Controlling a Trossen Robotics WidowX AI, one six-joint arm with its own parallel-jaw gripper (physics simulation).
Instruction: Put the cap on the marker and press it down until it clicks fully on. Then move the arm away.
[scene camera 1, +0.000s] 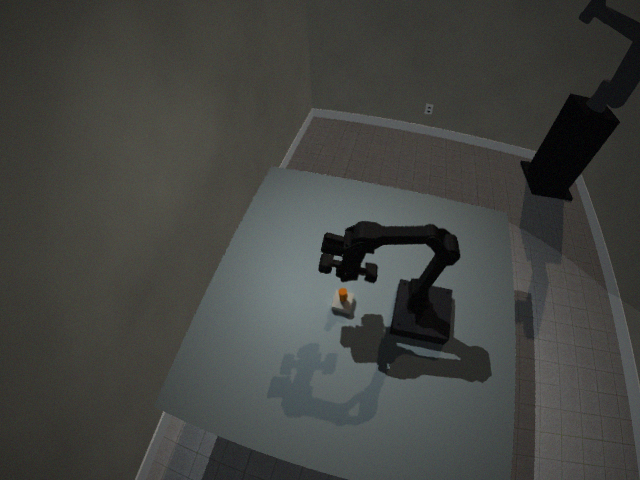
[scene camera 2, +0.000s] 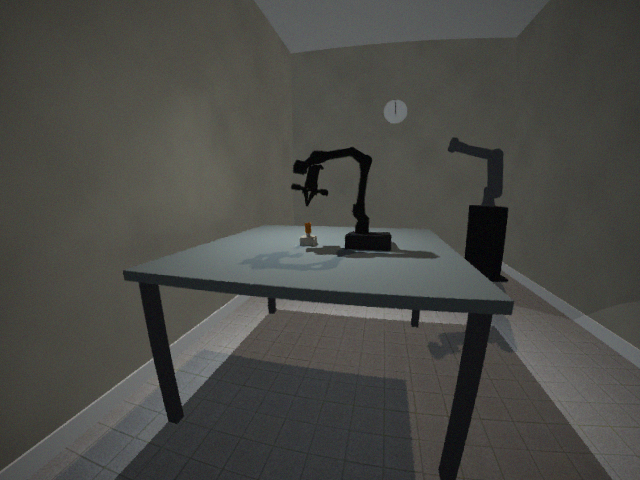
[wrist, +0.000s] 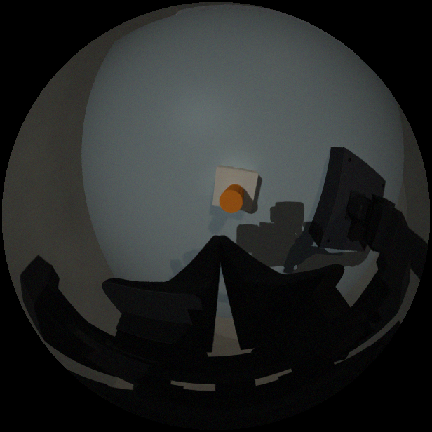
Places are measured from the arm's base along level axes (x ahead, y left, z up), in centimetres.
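Pixels of known places: gripper, fingertip midpoint: (scene camera 1: 342, 280) (scene camera 2: 306, 206); arm's base, link origin: (scene camera 1: 416, 306) (scene camera 2: 362, 233).
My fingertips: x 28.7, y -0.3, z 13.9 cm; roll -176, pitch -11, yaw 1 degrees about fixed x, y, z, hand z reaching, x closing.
For each thing: its top centre in the pictures, then the offset to it from my fingertips. Level surfaces: height alone.
- orange cap, top centre: (scene camera 1: 343, 291) (scene camera 2: 308, 222) dx -0.5, dy +0.2, dz -8.4 cm
- small white block, top centre: (scene camera 1: 342, 300) (scene camera 2: 308, 236) dx -0.6, dy +0.3, dz -15.8 cm
- marker, top centre: (scene camera 2: 308, 223) dx -0.6, dy +0.3, dz -8.9 cm
- pale blue table, surface height: dz -19.8 cm
The orange cap (scene camera 1: 342, 294) (scene camera 2: 308, 227) (wrist: 231, 201) stands upright over the small white block (scene camera 1: 338, 308) (scene camera 2: 308, 241) (wrist: 224, 179). In scene camera 2 a short pale stretch of the marker (scene camera 2: 308, 235) shows between cap and block. The rest of the marker is hidden, and whether the cap is clicked fully on cannot be told. My gripper (scene camera 1: 347, 279) (scene camera 2: 307, 204) (wrist: 218, 240) is shut and empty, pointing down. Its tips are above the cap, with a clear gap in scene camera 2.
The block stands on the pale blue table (scene camera 1: 258, 248) (scene camera 2: 232, 279) (wrist: 150, 100). My arm's dark base (scene camera 1: 431, 315) (scene camera 2: 368, 241) (wrist: 340, 200) is to its right. Beyond the table a dark pedestal (scene camera 1: 568, 149) (scene camera 2: 485, 240) stands on the floor, with another arm shape above it.
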